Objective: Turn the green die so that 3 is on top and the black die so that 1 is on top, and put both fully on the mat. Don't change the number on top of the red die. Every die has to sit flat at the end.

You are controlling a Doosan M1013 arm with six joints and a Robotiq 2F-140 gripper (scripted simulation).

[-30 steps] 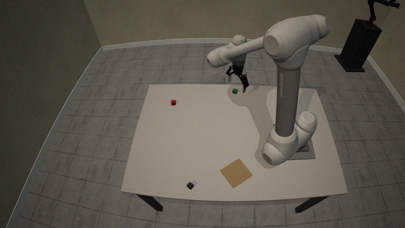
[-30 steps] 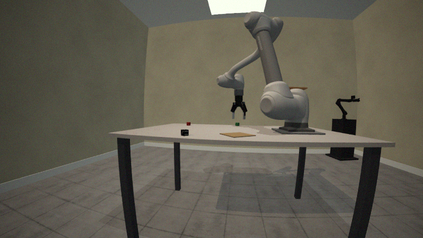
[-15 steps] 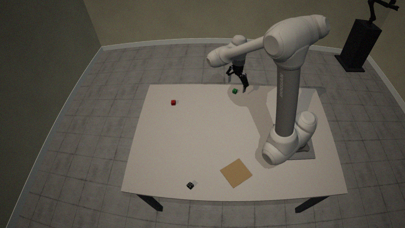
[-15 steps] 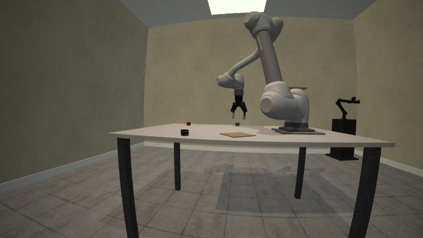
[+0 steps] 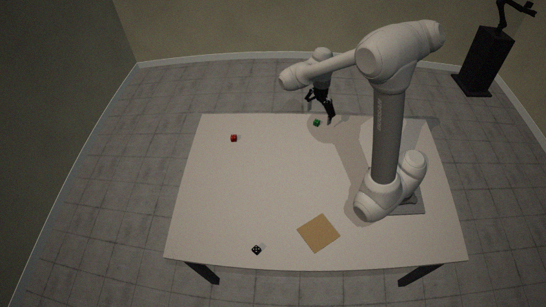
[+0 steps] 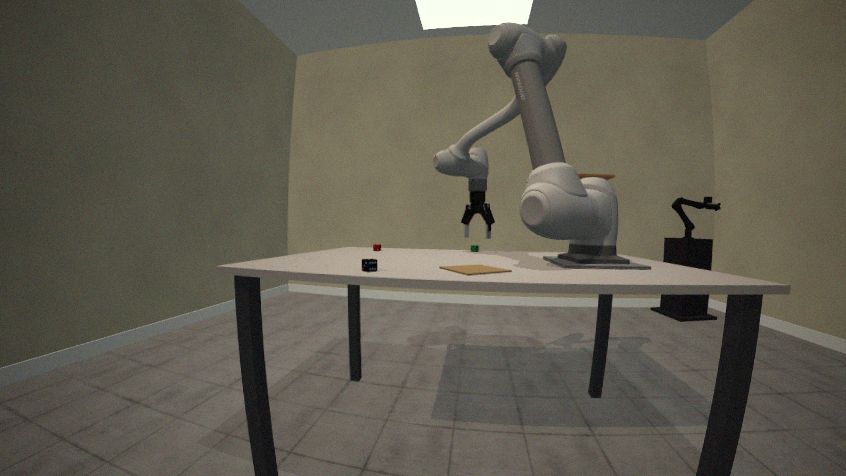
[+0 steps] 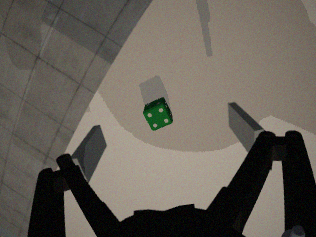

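My gripper is now 1 cm short of the green die and 6 cm above it. The rest, counted from my hand: red die 47 cm ahead, 7 cm to the left, 6 cm below; then black die 35 cm ahead, 70 cm to the left, 6 cm below; then tan mat 8 cm ahead, 64 cm to the left, 7 cm below.
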